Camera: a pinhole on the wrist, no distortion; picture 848 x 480 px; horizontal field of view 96.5 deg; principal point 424.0 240.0 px. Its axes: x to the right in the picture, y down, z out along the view. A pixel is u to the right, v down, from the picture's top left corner.
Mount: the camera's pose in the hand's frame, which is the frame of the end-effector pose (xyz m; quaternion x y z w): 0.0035 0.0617 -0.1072 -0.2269 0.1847 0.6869 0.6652
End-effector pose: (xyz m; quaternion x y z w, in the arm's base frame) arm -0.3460 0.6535 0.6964 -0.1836 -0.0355 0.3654 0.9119
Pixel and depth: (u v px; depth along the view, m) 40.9 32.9 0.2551
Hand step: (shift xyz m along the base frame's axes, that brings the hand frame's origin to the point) 0.0464 0.1635 0.2297
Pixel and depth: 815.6 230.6 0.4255
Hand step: -0.4481 0.4291 -0.2378
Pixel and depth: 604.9 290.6 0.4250
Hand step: -0.3898 0.2917 -0.0415
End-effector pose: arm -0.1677 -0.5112 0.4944 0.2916 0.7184 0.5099 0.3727
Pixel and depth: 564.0 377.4 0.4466
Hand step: 0.2576 0.0686 0.4296
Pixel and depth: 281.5 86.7 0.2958
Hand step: 0.1189 0.2330 0.0656
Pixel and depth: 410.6 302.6 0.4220
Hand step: 0.2689 0.1395 0.2388
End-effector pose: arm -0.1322 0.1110 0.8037 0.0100 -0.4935 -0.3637 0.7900
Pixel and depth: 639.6 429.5 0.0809
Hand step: 0.1235 0.1069 -0.0142
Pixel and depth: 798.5 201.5 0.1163
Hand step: 0.1857 0.1343 0.0500
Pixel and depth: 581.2 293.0 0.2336
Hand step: 0.1172 0.2362 0.0818
